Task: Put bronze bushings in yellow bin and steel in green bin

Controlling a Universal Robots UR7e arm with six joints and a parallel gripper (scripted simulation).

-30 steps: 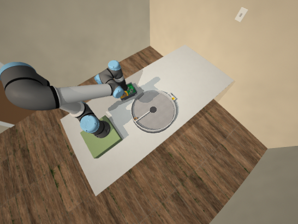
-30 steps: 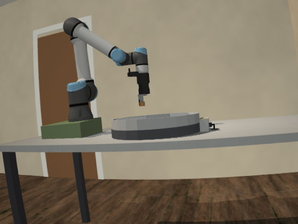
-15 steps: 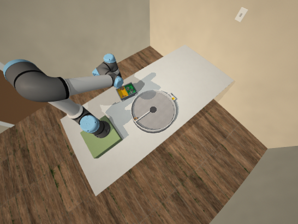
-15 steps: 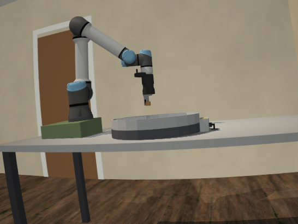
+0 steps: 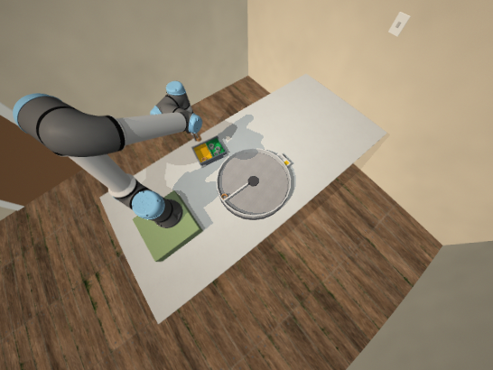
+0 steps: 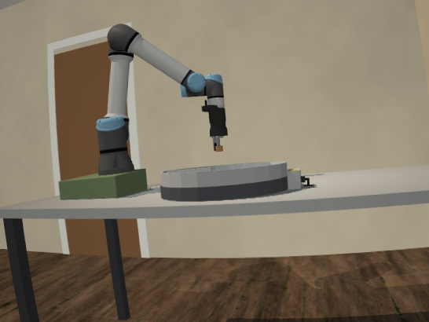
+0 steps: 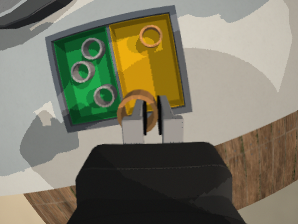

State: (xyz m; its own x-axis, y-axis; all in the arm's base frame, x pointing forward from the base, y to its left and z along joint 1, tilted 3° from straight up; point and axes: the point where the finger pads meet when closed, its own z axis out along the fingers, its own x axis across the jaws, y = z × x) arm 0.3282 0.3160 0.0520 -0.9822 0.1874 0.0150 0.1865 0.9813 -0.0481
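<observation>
The yellow bin lies 4 cm ahead of my hand, 4 cm to the right of it and 13 cm below it. From my hand the other things lie so: grey turntable (16 cm ahead, 38 cm to the right, 11 cm below).
</observation>
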